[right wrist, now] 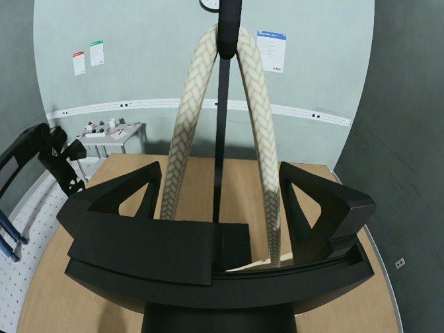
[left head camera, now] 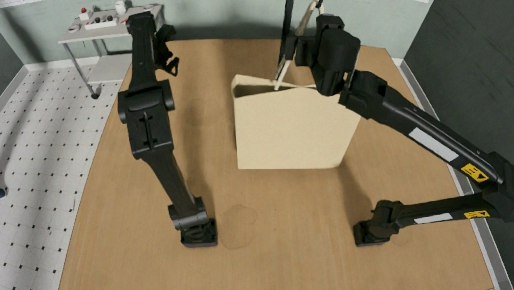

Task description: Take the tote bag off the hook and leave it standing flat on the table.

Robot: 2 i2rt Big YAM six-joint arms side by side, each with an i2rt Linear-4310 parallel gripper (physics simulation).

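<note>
The cream tote bag (left head camera: 295, 130) is upright, with its opening at the top, in the left head camera view. Its braided rope handle (right wrist: 261, 115) loops over the black hook (right wrist: 230, 35) in the right wrist view. I cannot tell whether the bag's bottom touches the table. My right gripper (left head camera: 296, 50) (right wrist: 219, 167) is open around the two hanging strands of the handle, below the hook, and its fingers are not closed on them. My left gripper (left head camera: 168, 52) (right wrist: 82, 193) is open and empty, up at the left, away from the bag.
A thin black post (left head camera: 286, 30) (right wrist: 220, 145) stands behind the bag on the wooden table (left head camera: 280, 215). A small grey side table (left head camera: 100, 34) (right wrist: 107, 140) with items on it stands beyond the back left. A dark wall (left head camera: 475, 75) is at the right.
</note>
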